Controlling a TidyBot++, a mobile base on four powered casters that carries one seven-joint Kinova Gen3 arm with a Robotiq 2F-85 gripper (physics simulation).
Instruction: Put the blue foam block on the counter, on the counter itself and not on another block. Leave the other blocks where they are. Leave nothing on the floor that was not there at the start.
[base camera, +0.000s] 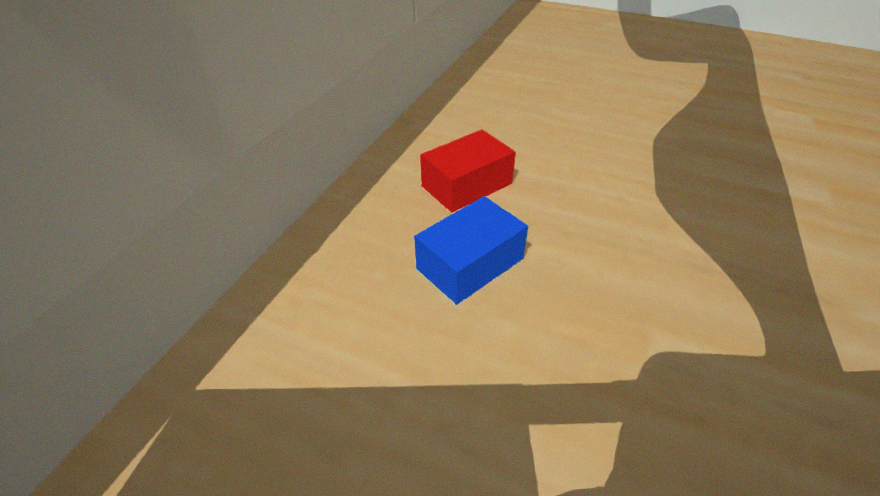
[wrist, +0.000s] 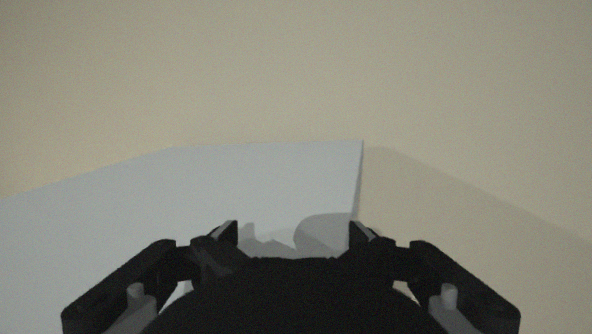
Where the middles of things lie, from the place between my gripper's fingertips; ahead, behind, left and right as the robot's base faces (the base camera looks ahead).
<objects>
The red block (base camera: 458, 173) is 890 mm below my hand, 330 mm behind it and 40 mm to the left of it. Round my hand: blue foam block (base camera: 460, 254): 890 mm below, 460 mm behind, 40 mm to the left.
</objects>
